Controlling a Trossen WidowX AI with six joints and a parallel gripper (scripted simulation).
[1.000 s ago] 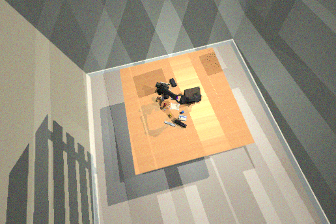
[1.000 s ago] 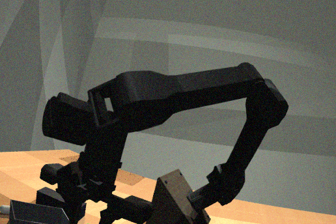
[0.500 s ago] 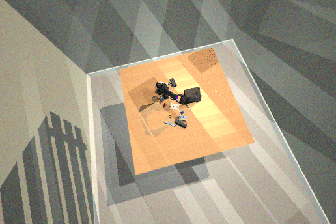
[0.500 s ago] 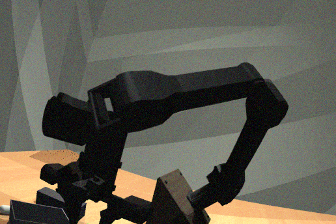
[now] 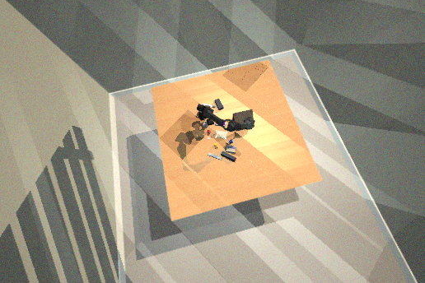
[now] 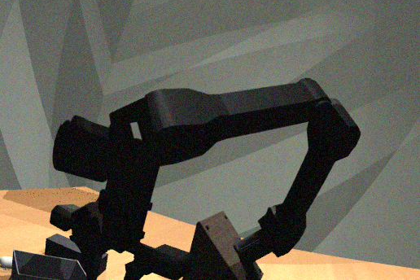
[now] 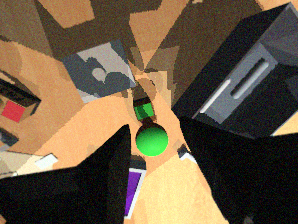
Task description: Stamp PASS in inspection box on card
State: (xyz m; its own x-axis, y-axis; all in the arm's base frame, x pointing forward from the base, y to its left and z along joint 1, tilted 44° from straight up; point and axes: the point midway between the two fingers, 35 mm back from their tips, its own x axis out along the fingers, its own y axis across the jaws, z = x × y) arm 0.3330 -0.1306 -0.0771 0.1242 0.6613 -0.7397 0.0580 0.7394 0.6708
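The green stamp is 10 mm behind my gripper tip, 10 mm to the left of it and 20 mm below it. Round my gripper tip: red stamp: 40 mm ahead, 130 mm to the left, 20 mm below; then purple ink pad: 100 mm behind, 60 mm to the left, 40 mm below; then dark tray: 90 mm to the right, 30 mm below.
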